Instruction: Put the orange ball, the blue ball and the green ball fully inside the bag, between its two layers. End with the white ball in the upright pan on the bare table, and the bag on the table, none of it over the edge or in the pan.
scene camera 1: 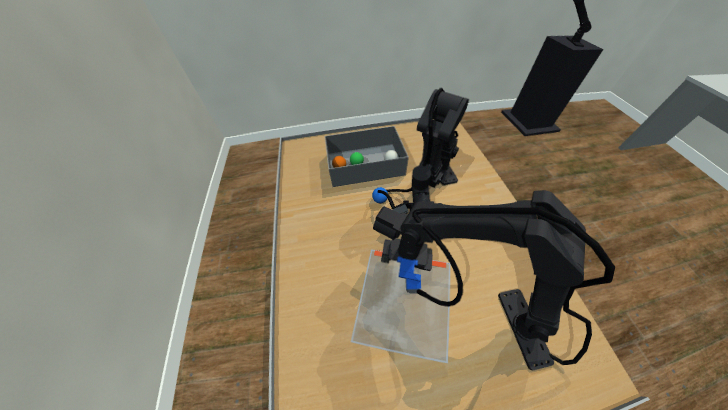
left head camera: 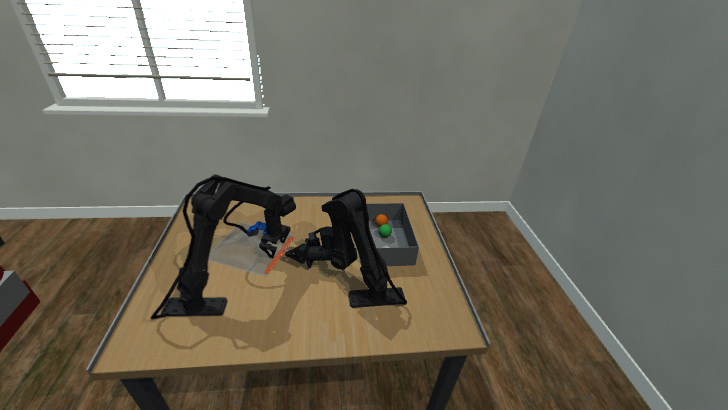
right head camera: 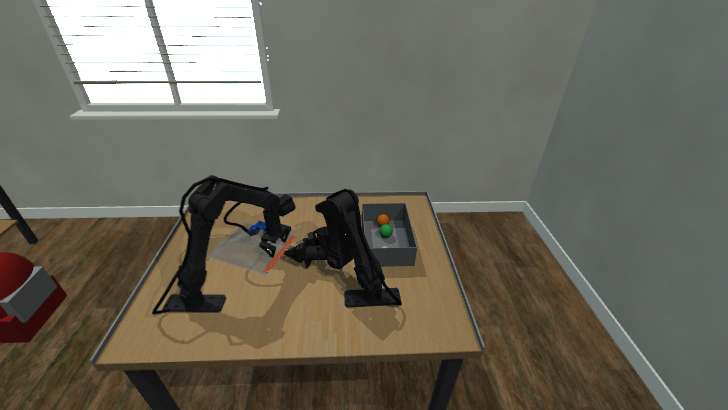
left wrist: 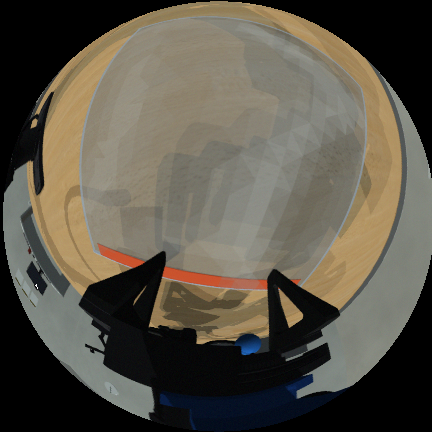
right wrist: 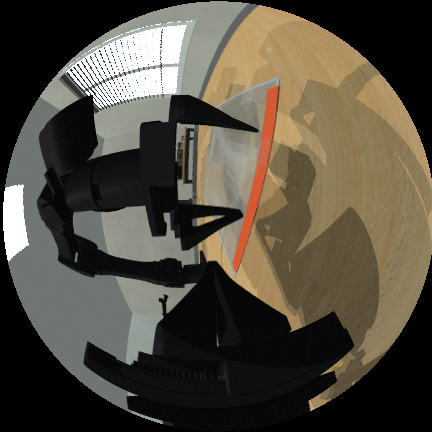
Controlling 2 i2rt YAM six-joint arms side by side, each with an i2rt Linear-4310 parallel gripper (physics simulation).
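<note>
The clear bag (left head camera: 231,254) (right head camera: 231,254) (scene camera 1: 427,325) (left wrist: 200,100) lies flat on the table, an orange strip (left wrist: 210,277) (right wrist: 262,150) along one edge. The orange ball (left head camera: 381,220) (right head camera: 383,220) (scene camera 1: 339,161), green ball (left head camera: 385,230) (right head camera: 386,230) (scene camera 1: 356,158) and white ball (scene camera 1: 391,155) are in the upright grey pan (left head camera: 396,257) (right head camera: 395,257) (scene camera 1: 369,172). The blue ball (scene camera 1: 379,195) (left wrist: 248,344) is on the table beside the pan. My left gripper (left head camera: 276,245) (left wrist: 220,267) (right wrist: 248,174) is open above the strip. My right gripper (left head camera: 287,254) (right head camera: 286,253) (right wrist: 211,266) is shut and empty, beside the strip.
Both arms reach over the table (left head camera: 326,325) (right head camera: 326,325) (scene camera 1: 305,254) toward the bag's strip, their grippers close together. Raised grey strips edge the table. In the head views, the right arm stands between the bag and the pan.
</note>
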